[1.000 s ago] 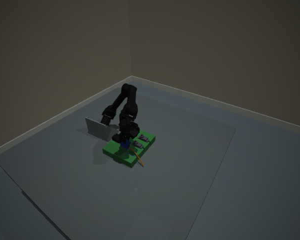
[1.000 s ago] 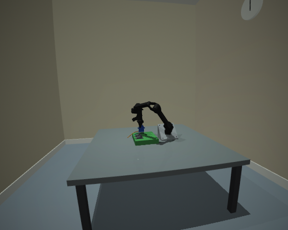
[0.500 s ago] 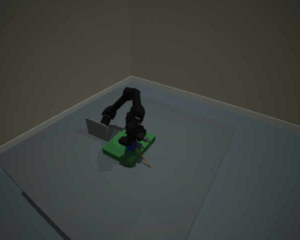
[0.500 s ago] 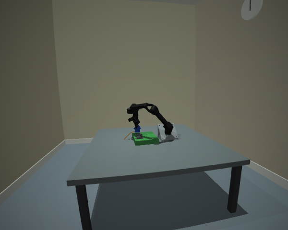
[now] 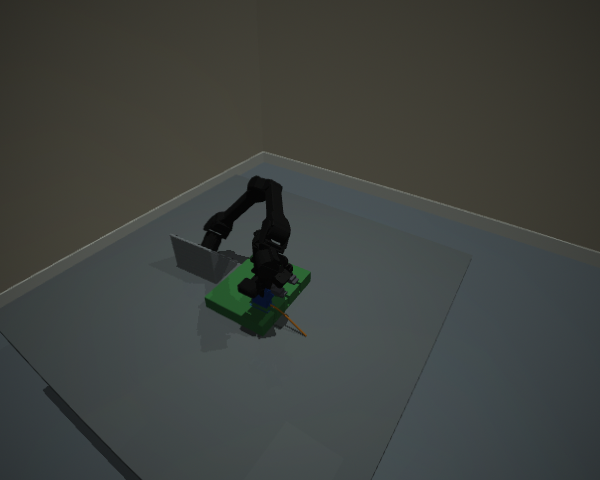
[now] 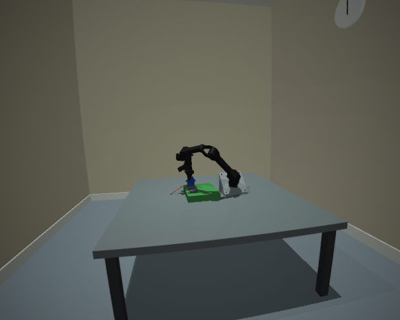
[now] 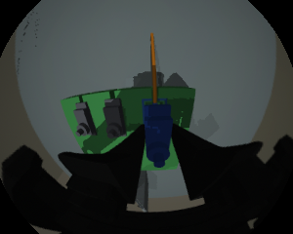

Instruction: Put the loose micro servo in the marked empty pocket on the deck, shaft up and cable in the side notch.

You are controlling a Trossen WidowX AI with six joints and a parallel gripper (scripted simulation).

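Right now the green deck is 13 cm behind my gripper tip, 8 cm below it and 6 cm to the left of it.
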